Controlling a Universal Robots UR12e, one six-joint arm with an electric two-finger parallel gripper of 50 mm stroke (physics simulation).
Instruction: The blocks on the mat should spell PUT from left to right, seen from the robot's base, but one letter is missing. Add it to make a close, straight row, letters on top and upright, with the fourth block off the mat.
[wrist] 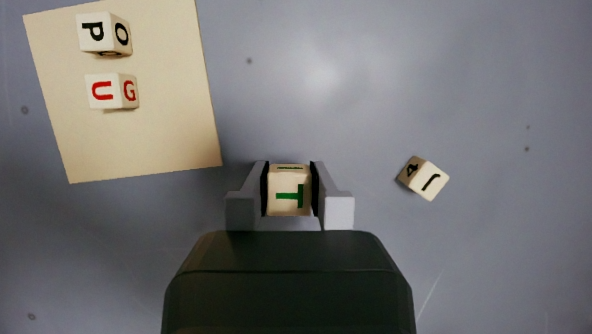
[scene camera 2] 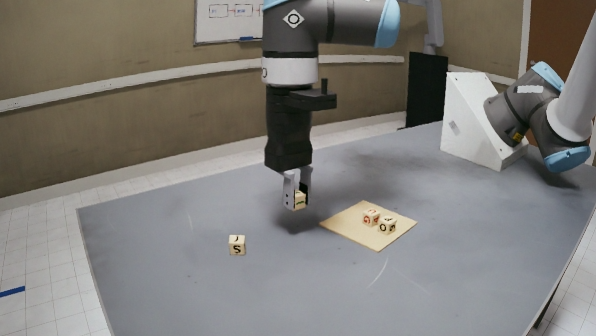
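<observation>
My gripper [scene camera 2: 297,196] [wrist: 289,178] is shut on the T block [scene camera 2: 300,201] [wrist: 285,196], a cream cube with a green T on its top face. It holds the block above the table, beside the mat [scene camera 2: 337,223] [wrist: 170,145]. On the mat stand the P block [scene camera 2: 387,225] [wrist: 94,33], with a black P on top, and the U block [scene camera 2: 371,217] [wrist: 103,91], with a red U on top. These two stand side by side with a small gap, their letters turned the same way. In the wrist view the T is turned differently from them.
A fourth block [scene camera 2: 237,245] [wrist: 427,180] stands on the table off the mat, with a black J-like mark on top and an S on one side. The robot's white base mount [scene camera 2: 467,125] and lower arm are at the right rear in the scene view.
</observation>
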